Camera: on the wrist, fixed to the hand. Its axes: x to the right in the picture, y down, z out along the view.
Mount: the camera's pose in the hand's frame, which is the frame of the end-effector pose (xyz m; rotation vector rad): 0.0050 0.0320 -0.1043 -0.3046 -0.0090 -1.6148
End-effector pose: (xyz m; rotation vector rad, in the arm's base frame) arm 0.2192 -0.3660 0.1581 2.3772 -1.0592 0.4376
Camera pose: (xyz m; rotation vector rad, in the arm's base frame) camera 0.1891 -0.3291 0.2564 2.1253 0.8601 -0.3180
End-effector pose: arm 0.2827 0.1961 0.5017 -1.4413 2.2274 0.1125
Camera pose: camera 0.2166 0.1726 0.5854 -2.8467 0.4918 -0.0949
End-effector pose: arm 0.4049 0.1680 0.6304 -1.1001 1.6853 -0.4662
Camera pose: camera 0.2971 0.1595 0.6457 -2.5449 0.4949 -1.1597
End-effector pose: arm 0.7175 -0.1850 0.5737 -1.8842 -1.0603 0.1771
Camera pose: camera 0.7933 -0.2558 0.6079 -0.7437 -2.3206 -0.9261
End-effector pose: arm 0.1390 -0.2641 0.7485 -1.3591 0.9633 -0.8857
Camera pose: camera 0.0429 -0.3064 0.7186 -2.3641 -0.2710 -1.8980
